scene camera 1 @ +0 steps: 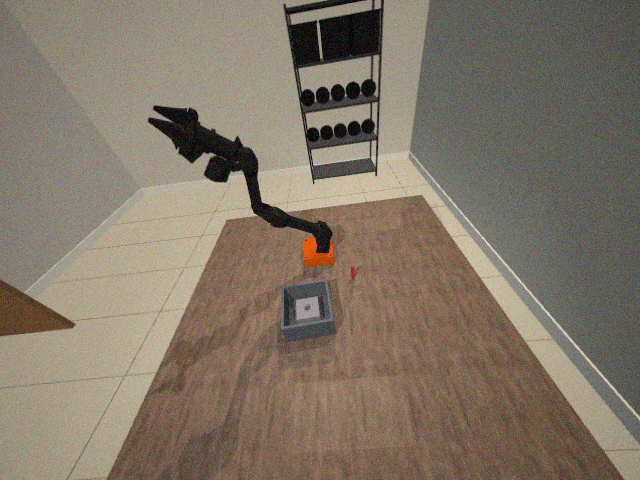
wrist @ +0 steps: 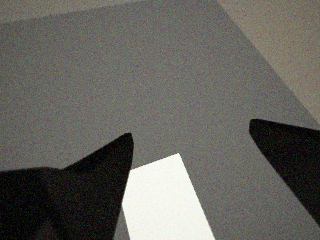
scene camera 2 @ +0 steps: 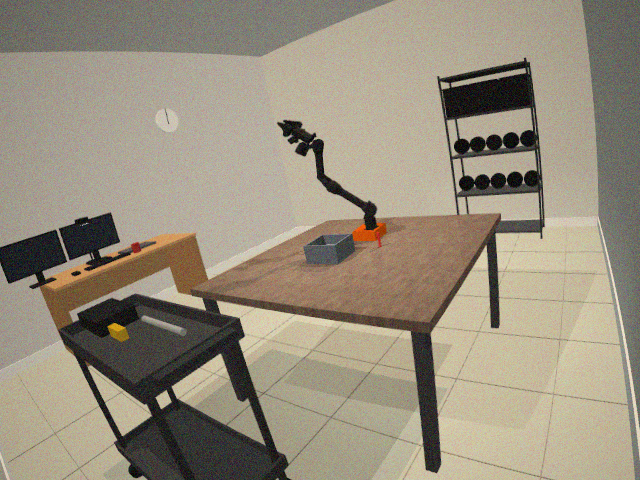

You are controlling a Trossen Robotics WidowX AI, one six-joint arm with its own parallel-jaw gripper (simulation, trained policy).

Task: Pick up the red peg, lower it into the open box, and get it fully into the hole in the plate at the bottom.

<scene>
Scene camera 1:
my gripper: 151, 113
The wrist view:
my gripper: 189, 132
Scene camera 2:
grey box: 316, 252
</scene>
